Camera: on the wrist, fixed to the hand. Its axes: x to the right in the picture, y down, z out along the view.
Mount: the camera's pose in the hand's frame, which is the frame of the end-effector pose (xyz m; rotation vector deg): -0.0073 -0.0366 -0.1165 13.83 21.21 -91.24
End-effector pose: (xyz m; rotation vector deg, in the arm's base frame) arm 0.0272 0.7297 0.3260 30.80 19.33 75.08
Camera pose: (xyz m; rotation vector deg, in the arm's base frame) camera -0.0057 0.7379 0.2085 4.63 55.66 -11.87
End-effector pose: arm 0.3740 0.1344 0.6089 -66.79 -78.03 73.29
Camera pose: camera 0.4883 0.1433 0.6516 4.19 -70.63 1.43
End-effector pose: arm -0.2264 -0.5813 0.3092 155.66 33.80 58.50
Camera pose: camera -0.3197 -0.5480 0.3810 70.13 135.44 48.45
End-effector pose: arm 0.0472 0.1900 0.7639 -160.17 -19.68 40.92
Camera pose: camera 0.0924 0.2030 0.8768 -86.80 -104.28 -9.21
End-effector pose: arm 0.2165 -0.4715 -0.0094 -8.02 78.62 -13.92
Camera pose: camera 0.0978 -0.5001 -0.0163 -58.19 73.92 -103.71
